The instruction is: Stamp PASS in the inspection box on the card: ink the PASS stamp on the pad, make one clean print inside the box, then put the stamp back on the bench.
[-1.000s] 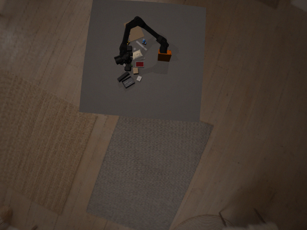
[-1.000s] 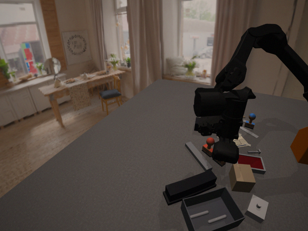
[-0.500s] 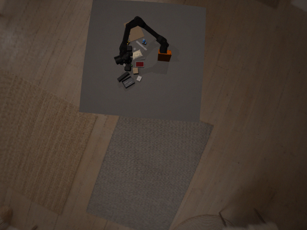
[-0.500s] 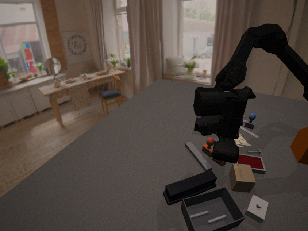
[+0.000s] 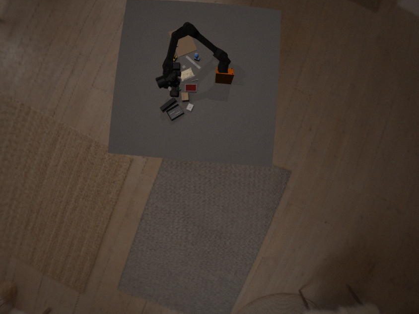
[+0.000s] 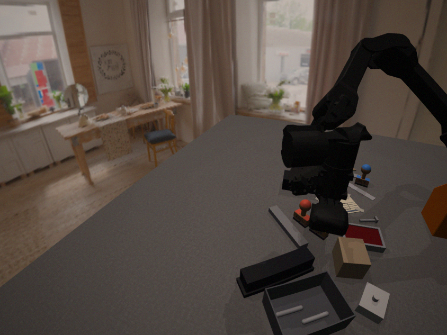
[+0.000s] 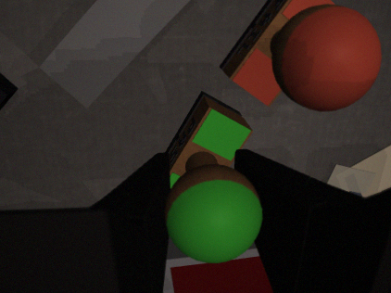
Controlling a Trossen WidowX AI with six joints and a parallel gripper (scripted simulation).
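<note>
The red-knobbed stamp lies 4 cm ahead of my gripper tip, 3 cm to the right of it and 1 cm below it. Round my gripper tip: green-knobbed pass stamp right at my gripper tip; grey bar 7 cm ahead, 2 cm below; tan cube 6 cm behind, 7 cm to the left.
</note>
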